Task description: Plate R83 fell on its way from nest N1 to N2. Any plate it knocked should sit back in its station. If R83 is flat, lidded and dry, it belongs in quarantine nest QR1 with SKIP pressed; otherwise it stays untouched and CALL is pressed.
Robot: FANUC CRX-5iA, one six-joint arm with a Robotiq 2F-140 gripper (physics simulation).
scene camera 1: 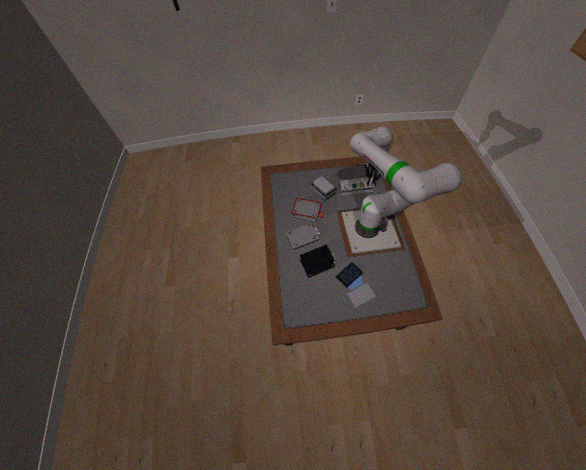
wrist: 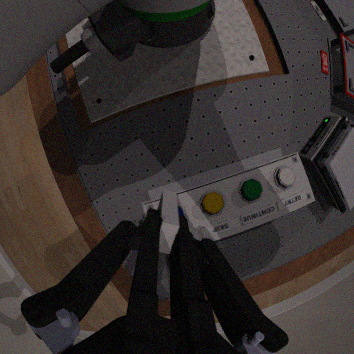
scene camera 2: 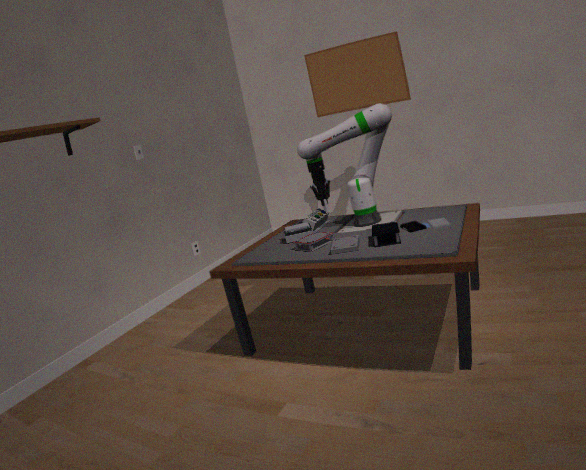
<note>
My gripper (wrist: pixel 165 202) is shut and touches a button box (wrist: pixel 238 213).
</note>
